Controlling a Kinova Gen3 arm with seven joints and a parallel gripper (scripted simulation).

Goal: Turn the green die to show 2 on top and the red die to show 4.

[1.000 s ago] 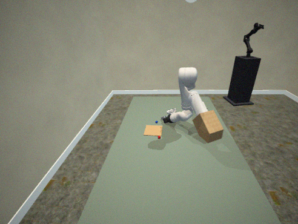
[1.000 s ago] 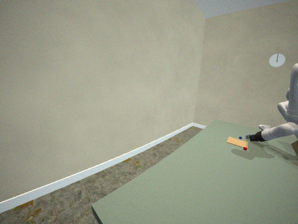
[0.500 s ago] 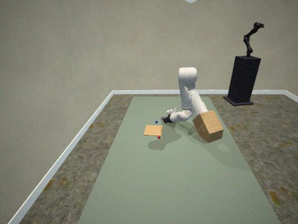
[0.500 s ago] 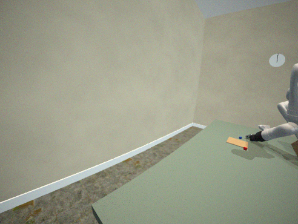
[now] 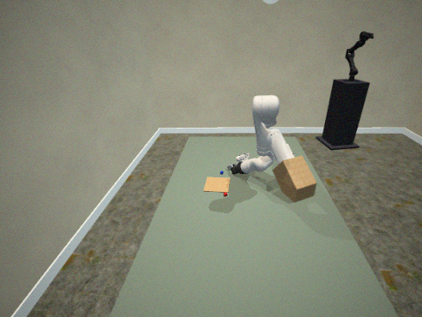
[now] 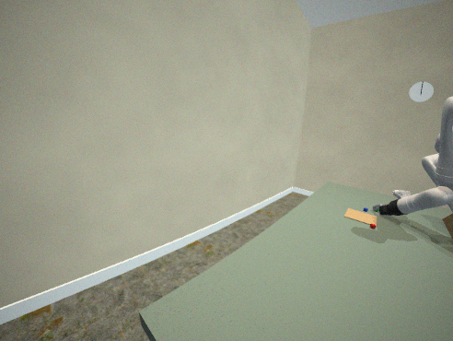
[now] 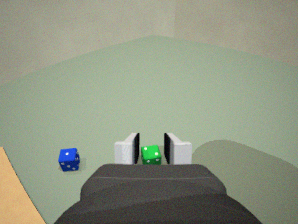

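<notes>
Now: hand 1 cm above the green die. Also, from my hand: red die (8 cm ahead, 26 cm to the left, 1 cm below); tan mat (11 cm ahead, 15 cm to the left, 2 cm below); blue die (7 cm ahead, 4 cm to the left, 1 cm below).
</notes>
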